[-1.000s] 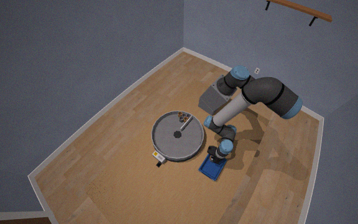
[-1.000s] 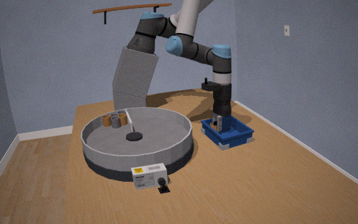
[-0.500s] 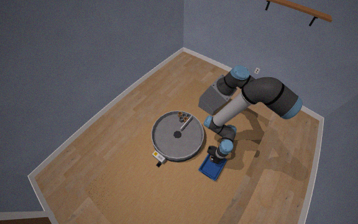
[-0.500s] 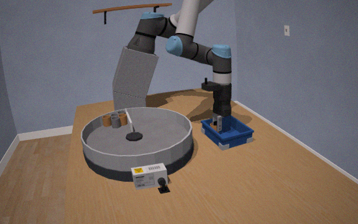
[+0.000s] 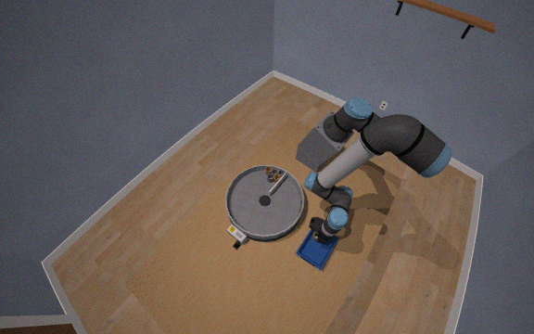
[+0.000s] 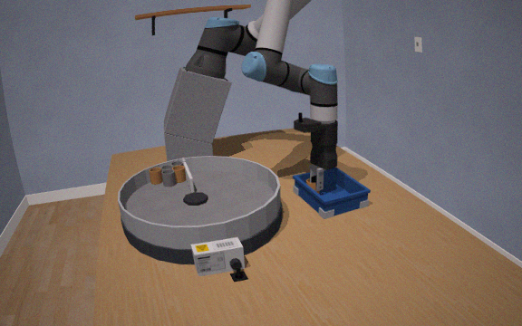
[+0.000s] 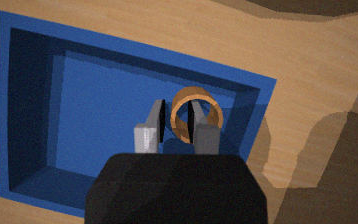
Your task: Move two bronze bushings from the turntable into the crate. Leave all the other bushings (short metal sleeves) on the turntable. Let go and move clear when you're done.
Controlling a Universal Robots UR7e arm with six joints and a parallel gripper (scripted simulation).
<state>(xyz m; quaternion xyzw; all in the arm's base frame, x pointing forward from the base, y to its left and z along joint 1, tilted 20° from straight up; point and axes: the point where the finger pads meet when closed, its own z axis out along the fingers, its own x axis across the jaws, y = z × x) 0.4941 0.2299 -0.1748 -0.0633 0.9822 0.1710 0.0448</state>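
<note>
My gripper is now 40 mm short of the blue crate, 20 mm to the right of it and 20 mm above it. Round my hand: grey turntable (330 mm to the right, 40 mm behind, 10 mm above).
</note>
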